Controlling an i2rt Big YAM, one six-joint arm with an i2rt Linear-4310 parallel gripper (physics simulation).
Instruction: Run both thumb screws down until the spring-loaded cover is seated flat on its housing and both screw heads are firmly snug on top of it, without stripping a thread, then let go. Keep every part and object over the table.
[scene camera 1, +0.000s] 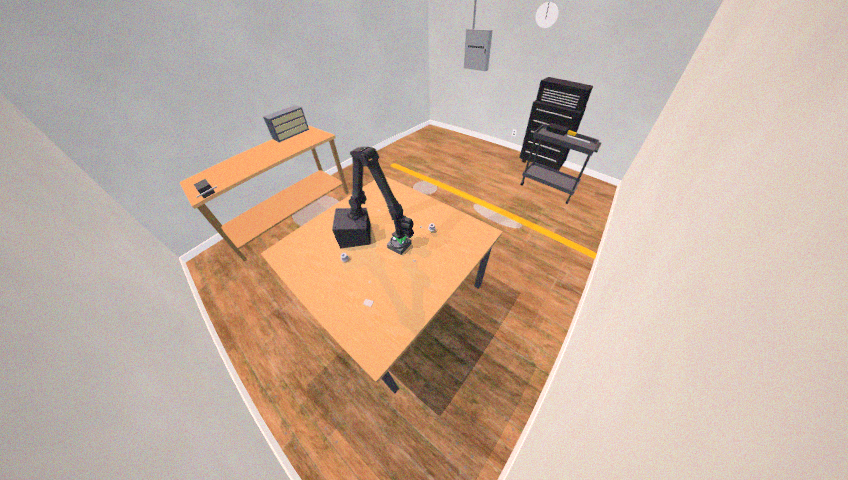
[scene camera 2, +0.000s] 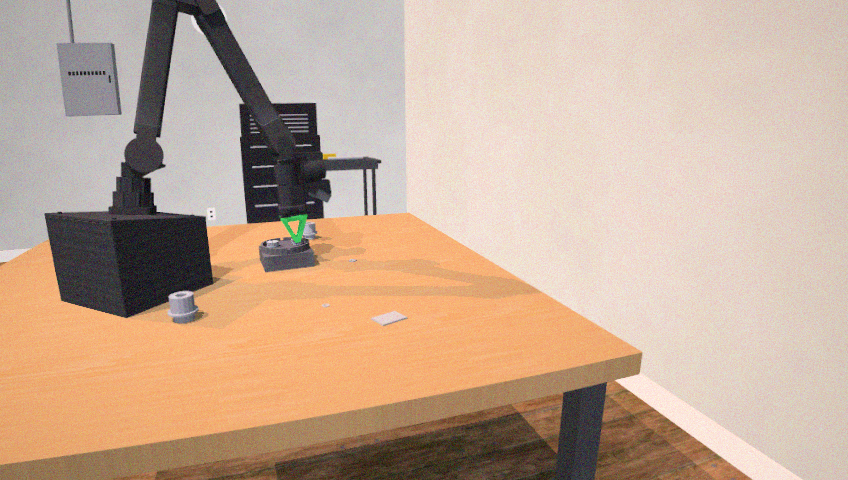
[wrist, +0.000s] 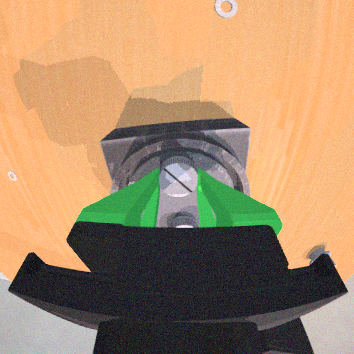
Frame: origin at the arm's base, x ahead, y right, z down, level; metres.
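Where they show: gripper, fingertip midpoint: (scene camera 1: 402, 242) (scene camera 2: 297, 241) (wrist: 177, 175); arm's base, link origin: (scene camera 1: 356, 214) (scene camera 2: 133, 212).
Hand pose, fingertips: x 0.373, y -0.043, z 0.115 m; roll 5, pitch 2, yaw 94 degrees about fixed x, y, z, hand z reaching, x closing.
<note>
Each offset is from my fingertips to the centre of the thing.
The dark square housing {dx -0.033, dy +0.000, dz +0.027 m} (scene camera 1: 398, 249) (scene camera 2: 288, 260) (wrist: 116, 150) stands on the table, with the round cover {dx -0.033, dy +0.000, dz +0.016 m} (wrist: 172, 206) on top. Whether a gap is left under the cover is too small to tell. My gripper (scene camera 1: 399, 240) (scene camera 2: 297, 240) (wrist: 177, 175) points down with its green fingers shut on one thumb screw {dx -0.001, dy +0.000, dz +0.010 m} (wrist: 178, 181), on the side away from the arm's base. Its slotted silver head shows between the fingertips in the wrist view, slot slanting. The other thumb screw {dx -0.065, dy +0.001, dz +0.011 m} (scene camera 2: 272, 243) (wrist: 184, 220) stands on the base side, partly hidden by the gripper body in the wrist view.
A grey flanged cylinder {dx -0.269, dy +0.311, dz +0.031 m} (scene camera 1: 344, 257) (scene camera 2: 182, 306) stands near the black base block (scene camera 1: 352, 231) (scene camera 2: 166, 261). Another flanged cylinder {dx +0.073, dy -0.259, dz +0.031 m} (scene camera 1: 432, 227) (scene camera 2: 310, 230) stands behind the housing. A washer {dx +0.134, dy +0.051, dz +0.054 m} (wrist: 218, 9) and a pale flat plate {dx +0.095, dy +0.459, dz +0.054 m} (scene camera 1: 368, 303) (scene camera 2: 389, 318) lie on the table.
</note>
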